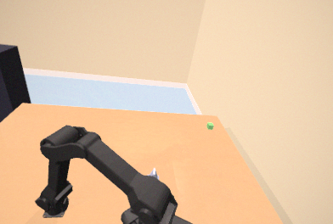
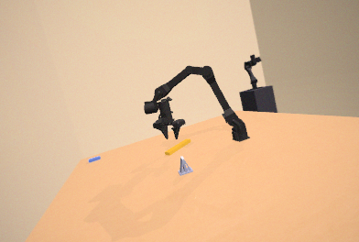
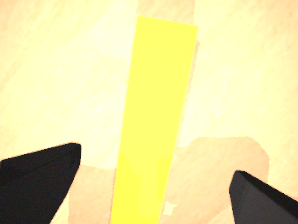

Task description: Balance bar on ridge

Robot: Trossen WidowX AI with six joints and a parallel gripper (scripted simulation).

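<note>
The yellow bar lies 3 cm behind my gripper tip, 1 cm to the right of it and 5 cm below it. From my gripper tip the other things lie so: small green cube (44 cm ahead, 67 cm to the left, 4 cm below); small blue block (44 cm ahead, 33 cm to the right, 5 cm below).
</note>
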